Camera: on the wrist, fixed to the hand. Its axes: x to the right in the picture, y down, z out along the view.
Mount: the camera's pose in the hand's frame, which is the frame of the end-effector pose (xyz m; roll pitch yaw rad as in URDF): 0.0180 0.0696 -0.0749 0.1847 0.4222 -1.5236
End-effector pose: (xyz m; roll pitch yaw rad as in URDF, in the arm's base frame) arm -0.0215 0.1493 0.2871 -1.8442 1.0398 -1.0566
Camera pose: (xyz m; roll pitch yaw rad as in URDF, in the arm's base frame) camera -0.1160 0.1318 0.2479 -1.3204 -0.4816 -1.2250
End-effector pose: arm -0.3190 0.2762 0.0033 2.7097 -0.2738 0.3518
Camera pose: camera -0.3164 0.2432 0.1017 3.0330 -0.0027 1.8786
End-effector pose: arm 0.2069 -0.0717 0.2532 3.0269 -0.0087 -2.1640
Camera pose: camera 0.1470 -0.0522 0.3357 -2.9717 -0.3080 -0.6356
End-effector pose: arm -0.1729 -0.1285 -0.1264 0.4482 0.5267 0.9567
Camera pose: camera -0.2525 -0.0763 -0.1677 -0.5396 0.7508 -1.1085
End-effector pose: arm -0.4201 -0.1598 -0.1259 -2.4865 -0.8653 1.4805
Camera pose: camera -0.3198 -0.1702 -0.1012 2.1312 -0.6478 -2.2959
